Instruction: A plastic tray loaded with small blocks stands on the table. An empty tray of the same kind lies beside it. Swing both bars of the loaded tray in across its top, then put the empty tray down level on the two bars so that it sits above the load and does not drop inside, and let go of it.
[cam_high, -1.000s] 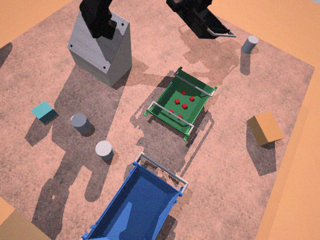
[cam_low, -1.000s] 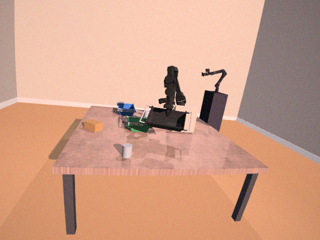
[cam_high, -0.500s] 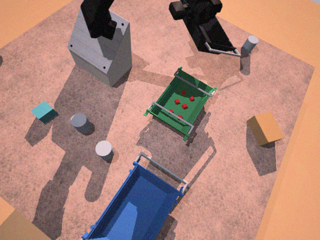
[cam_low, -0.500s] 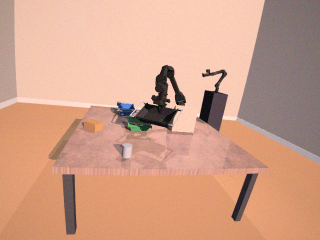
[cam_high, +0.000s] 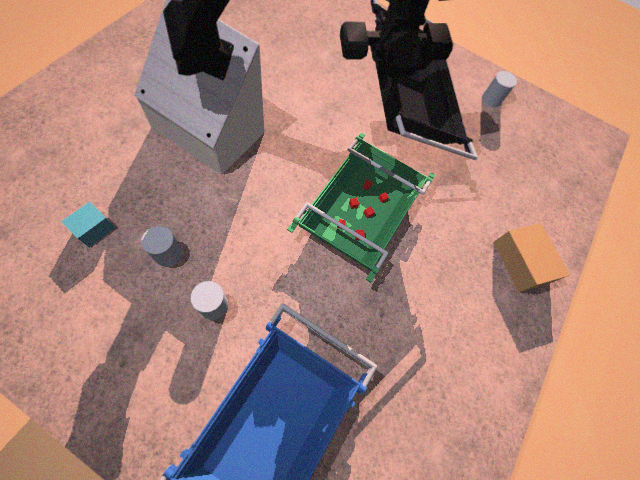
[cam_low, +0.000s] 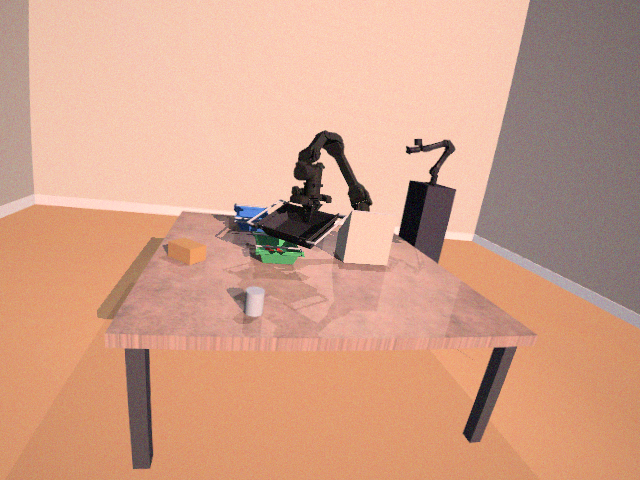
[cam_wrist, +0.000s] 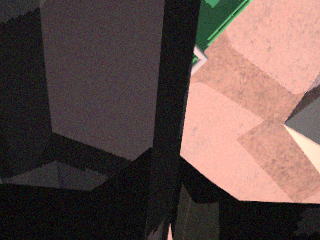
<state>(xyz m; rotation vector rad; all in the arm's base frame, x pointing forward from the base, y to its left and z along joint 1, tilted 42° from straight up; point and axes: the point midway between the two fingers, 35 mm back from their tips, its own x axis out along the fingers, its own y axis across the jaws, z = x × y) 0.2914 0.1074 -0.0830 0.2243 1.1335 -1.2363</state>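
Right now my gripper tip is 60 mm short of the dark tray and 40 mm to the right of it. Round my gripper tip: teal block (360 mm behind, 490 mm to the right, 180 mm below); orange box (440 mm ahead, 90 mm to the right, 170 mm below).
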